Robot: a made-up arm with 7 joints.
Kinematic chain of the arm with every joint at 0, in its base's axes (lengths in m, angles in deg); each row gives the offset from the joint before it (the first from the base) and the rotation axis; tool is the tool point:
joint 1: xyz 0 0 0 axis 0 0.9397 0.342
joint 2: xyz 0 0 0 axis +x
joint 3: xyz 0 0 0 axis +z
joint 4: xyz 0.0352 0 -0.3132 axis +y
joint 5: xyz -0.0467 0 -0.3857 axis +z
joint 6: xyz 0 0 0 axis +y
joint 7: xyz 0 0 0 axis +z
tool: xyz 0 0 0
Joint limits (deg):
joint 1: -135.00..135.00
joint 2: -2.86..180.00
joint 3: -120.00..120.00
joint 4: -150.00..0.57
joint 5: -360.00..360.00
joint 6: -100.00..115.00
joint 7: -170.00..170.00
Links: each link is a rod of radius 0.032 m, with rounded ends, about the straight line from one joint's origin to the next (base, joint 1, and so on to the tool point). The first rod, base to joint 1, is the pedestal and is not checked.
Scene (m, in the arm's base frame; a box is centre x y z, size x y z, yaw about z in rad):
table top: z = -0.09
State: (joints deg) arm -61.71 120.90 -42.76 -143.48 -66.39 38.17 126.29
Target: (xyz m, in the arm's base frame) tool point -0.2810 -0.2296 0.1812
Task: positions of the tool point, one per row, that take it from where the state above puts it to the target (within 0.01 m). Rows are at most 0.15 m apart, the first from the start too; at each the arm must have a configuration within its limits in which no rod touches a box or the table.
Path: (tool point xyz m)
1: 0.2251 0.0166 0.2288
2: 0.1340 -0.0129 0.3108
3: 0.0184 -0.0569 0.3507
4: -0.1025 -0.1114 0.3405
5: -0.2082 -0.1711 0.2810
6: -0.2810 -0.2296 0.1812

